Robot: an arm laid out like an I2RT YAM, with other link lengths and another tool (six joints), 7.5 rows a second.
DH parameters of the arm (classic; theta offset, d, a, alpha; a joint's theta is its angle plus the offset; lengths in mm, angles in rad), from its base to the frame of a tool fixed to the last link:
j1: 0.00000 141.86 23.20 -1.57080
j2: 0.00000 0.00 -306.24 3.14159
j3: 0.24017 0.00 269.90 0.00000
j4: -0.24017 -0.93 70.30 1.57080
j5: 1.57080 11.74 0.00 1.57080
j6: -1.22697 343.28 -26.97 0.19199
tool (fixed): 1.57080 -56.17 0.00 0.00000
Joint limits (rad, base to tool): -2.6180..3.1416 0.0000..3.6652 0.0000..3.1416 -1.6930..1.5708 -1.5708..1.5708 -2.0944..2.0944
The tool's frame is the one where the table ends.
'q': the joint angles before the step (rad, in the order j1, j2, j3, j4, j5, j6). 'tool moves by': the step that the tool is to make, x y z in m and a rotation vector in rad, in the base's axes. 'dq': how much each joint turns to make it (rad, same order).
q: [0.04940 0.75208 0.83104 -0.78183 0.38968 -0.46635]
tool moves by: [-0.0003 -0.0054 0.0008 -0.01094 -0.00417 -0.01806]
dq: [-0.00005 0.00157 -0.00509 0.00897 0.02094 0.00339]
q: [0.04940 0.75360 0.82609 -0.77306 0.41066 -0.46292]
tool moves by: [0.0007 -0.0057 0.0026 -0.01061 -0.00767 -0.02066]
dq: [0.00032 0.00506 -0.00068 0.01059 0.02313 0.00556]
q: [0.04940 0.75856 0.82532 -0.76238 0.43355 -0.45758]
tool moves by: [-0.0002 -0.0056 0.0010 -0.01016 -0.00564 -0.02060]
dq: [0.00005 0.00284 -0.00529 0.01078 0.02254 0.00576]
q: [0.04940 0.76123 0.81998 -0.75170 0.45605 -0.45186]
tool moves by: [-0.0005 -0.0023 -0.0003 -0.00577 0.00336 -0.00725]
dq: [0.00024 0.00428 -0.00039 0.00078 0.00934 0.00056]
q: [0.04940 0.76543 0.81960 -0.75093 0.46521 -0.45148]
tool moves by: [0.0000 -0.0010 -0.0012 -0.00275 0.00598 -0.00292]
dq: [-0.00038 0.00623 0.00016 0.00009 0.00352 -0.00027]
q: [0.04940 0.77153 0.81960 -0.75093 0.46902 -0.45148]
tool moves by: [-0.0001 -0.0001 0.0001 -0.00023 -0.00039 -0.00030]
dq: [0.00003 -0.00056 -0.00016 -0.00004 0.00041 0.00002]
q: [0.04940 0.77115 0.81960 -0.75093 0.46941 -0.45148]
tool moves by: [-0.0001 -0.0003 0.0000 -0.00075 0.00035 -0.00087]
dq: [-0.00009 0.00033 -0.00003 0.00000 0.00107 -0.00006]
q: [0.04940 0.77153 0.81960 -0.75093 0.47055 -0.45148]
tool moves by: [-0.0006 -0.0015 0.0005 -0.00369 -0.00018 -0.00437]
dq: [-0.00034 -0.00022 -0.00017 0.00005 0.00547 -0.00024]
